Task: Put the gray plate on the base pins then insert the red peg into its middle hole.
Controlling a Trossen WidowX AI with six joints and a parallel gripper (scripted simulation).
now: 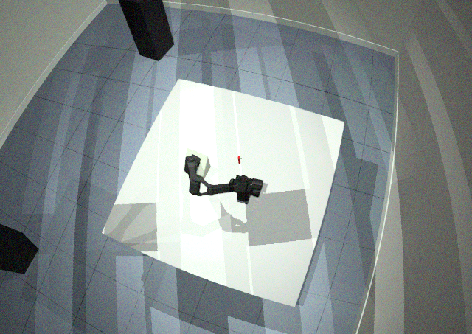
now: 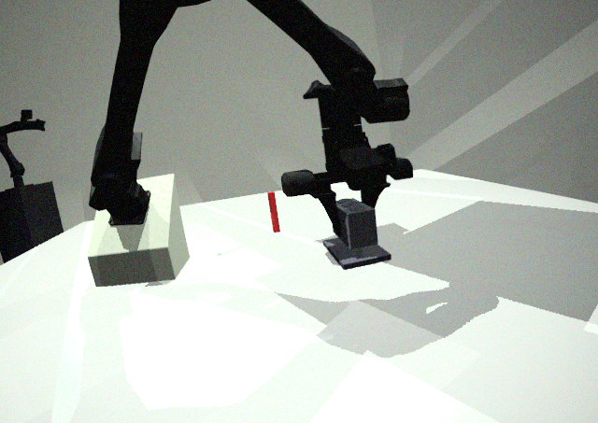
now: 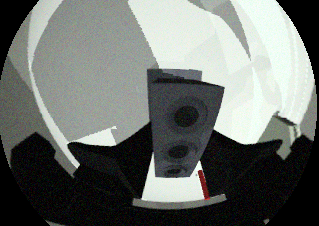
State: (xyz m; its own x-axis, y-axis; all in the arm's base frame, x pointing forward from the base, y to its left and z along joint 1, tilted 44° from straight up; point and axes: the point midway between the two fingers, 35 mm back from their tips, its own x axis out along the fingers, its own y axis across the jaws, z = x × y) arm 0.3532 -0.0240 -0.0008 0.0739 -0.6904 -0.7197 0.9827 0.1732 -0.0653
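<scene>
My gripper tip is 30 mm below the gray plate. From my gripper tip the other things lie so: red peg: 170 mm to the left, 130 mm behind, 10 mm above; then base: 20 mm below.
</scene>
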